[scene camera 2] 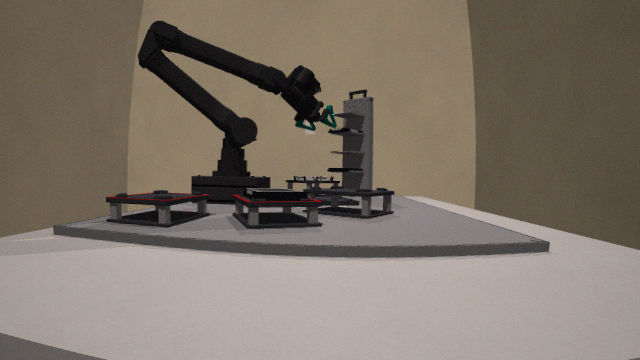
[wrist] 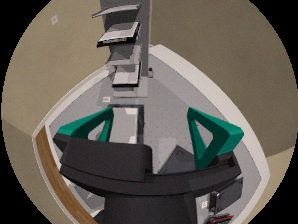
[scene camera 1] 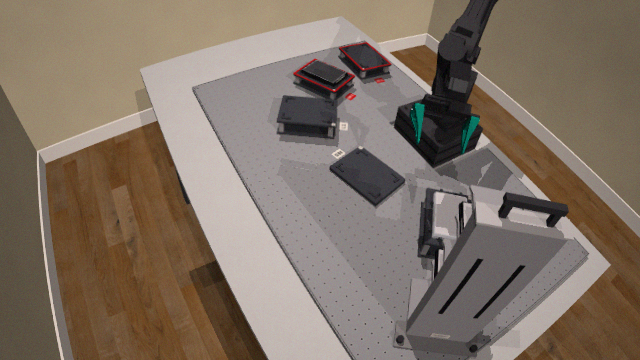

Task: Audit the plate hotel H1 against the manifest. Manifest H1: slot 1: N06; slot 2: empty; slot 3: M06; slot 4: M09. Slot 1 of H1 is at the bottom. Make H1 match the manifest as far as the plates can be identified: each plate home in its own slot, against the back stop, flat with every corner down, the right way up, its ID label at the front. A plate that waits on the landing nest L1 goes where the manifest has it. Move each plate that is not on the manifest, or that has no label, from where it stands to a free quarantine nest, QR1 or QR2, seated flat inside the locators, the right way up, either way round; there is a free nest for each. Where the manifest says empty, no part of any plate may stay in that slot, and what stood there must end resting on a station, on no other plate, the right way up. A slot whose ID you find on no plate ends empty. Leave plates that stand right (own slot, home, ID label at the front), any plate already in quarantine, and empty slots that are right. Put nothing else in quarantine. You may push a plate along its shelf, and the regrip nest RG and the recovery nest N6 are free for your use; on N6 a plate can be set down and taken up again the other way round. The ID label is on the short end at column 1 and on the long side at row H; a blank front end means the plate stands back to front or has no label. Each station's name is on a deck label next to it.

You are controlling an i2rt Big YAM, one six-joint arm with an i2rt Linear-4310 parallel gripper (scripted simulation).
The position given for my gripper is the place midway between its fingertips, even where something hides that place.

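Observation:
My gripper [scene camera 1: 440, 148] is there in scene camera 1, and I find my gripper in scene camera 2 as well [scene camera 2: 325, 128], and again in the wrist view [wrist: 150, 111]. As for the things, I see a white plate [scene camera 1: 445, 207], and the wrist view shows me the white plate too [wrist: 124, 130]. There is also a plate hotel H1 [scene camera 2: 364, 143].

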